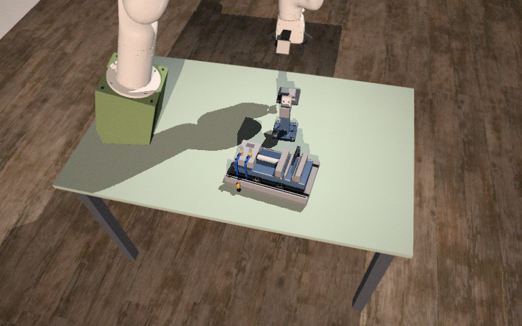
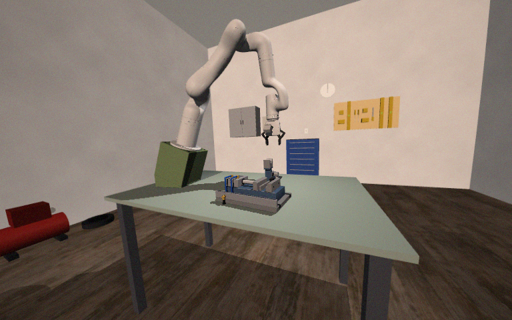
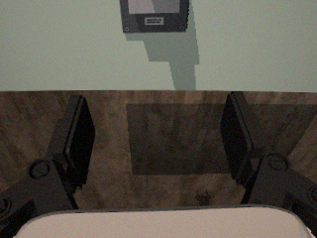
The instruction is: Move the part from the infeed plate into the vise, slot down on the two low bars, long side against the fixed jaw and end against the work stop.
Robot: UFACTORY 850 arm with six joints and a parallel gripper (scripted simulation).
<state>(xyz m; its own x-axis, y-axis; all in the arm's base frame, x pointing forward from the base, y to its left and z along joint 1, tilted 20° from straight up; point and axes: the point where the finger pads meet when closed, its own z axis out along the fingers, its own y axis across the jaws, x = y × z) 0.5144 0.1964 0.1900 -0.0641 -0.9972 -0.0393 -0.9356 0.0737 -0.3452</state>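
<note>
Right now the part is 22 cm below my hand. From my hand the other things lie so: dark infeed plate: 1 cm to the left, 24 cm below; then blue post: 18 cm to the right, 19 cm below; then work stop: 6 cm ahead, 36 cm to the right, 16 cm below.
</note>
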